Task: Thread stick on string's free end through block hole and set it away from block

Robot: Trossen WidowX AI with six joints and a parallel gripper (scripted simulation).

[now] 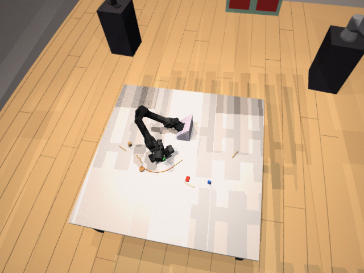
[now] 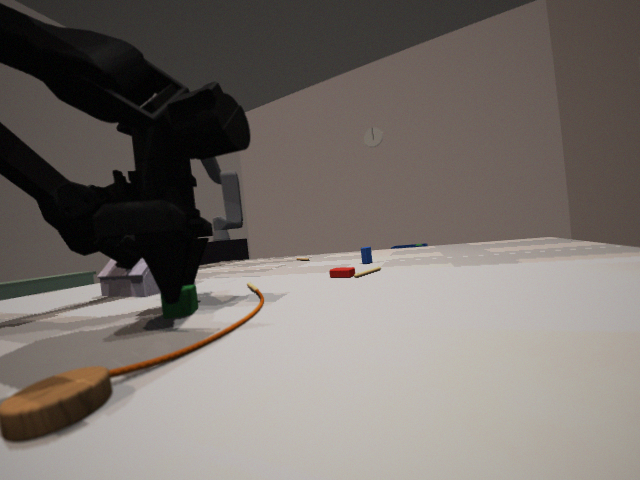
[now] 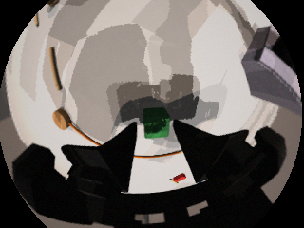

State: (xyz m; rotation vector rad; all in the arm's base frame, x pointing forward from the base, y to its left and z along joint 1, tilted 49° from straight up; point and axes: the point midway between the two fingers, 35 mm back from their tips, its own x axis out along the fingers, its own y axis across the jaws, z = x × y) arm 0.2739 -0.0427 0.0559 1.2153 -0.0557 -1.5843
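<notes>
My gripper tip is now right at the green block. Round my gripper tip: small wooden cylinder 50 mm behind, 300 mm to the right; round wooden button 120 mm ahead, 130 mm to the right, 10 mm below; red block 100 mm ahead, 230 mm to the left, 10 mm below.
</notes>
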